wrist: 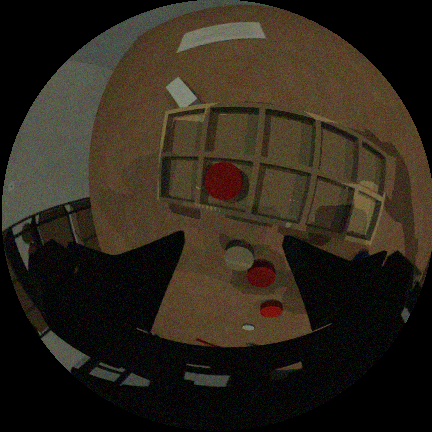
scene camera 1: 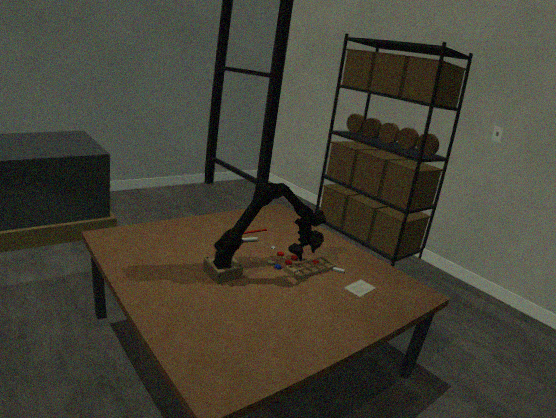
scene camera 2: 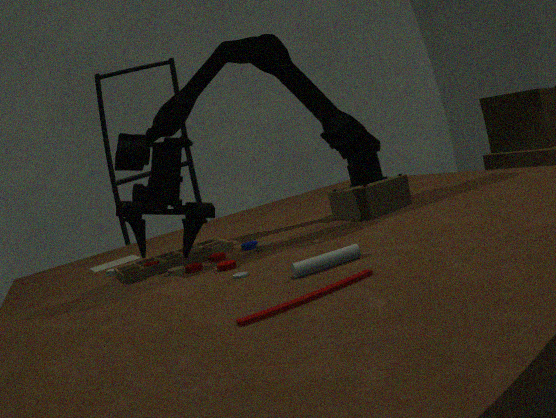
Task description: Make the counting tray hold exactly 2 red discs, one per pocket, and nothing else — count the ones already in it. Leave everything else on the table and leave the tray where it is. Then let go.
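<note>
The wooden counting tray has two rows of pockets. One red disc lies in a near-row pocket, second from the left in the wrist view; no disc shows in the other pockets. Beside the tray lie a pale disc, a red disc close to it, another red disc, and a third loose red disc, hidden in the wrist view. My gripper is open and empty, low over the tray's near edge.
A blue disc lies near the tray. A small white piece, a white cylinder and a red rod lie farther out. A white block and paper lie beyond the tray.
</note>
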